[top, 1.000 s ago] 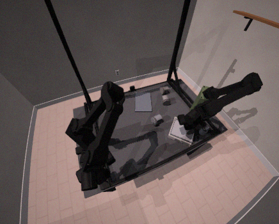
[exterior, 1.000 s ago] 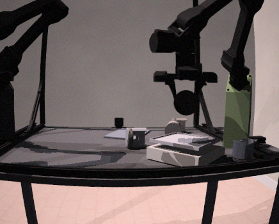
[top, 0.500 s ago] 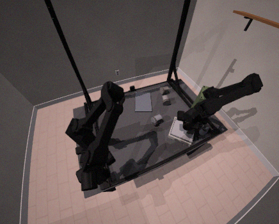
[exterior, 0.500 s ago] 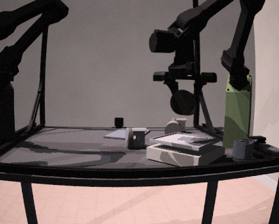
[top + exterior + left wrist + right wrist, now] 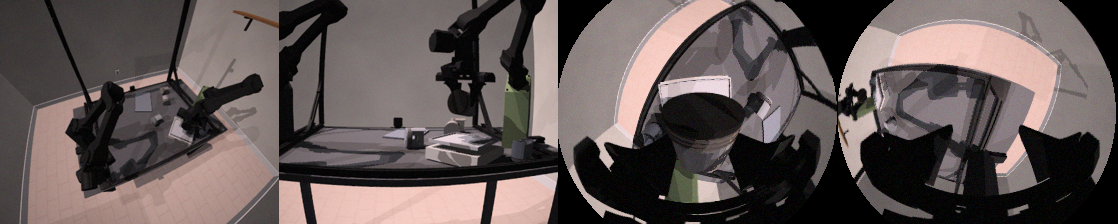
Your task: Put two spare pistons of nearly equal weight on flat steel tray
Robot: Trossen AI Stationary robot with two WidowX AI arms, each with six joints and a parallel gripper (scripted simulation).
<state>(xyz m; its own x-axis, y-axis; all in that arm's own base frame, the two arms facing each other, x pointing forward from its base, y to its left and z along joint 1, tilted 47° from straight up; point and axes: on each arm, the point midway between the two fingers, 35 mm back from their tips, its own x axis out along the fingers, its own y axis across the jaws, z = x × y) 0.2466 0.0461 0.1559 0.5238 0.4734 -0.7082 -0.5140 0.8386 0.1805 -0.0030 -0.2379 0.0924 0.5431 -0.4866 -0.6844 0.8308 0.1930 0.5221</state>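
The white scale pan lies 1 cm behind my left hand, 1 cm to the left of it and 15 cm below it. From my left hand the other things lie so: flat grey steel tray: 42 cm behind, 16 cm to the right, 20 cm below; then piston: 46 cm behind, 8 cm to the left, 16 cm below.
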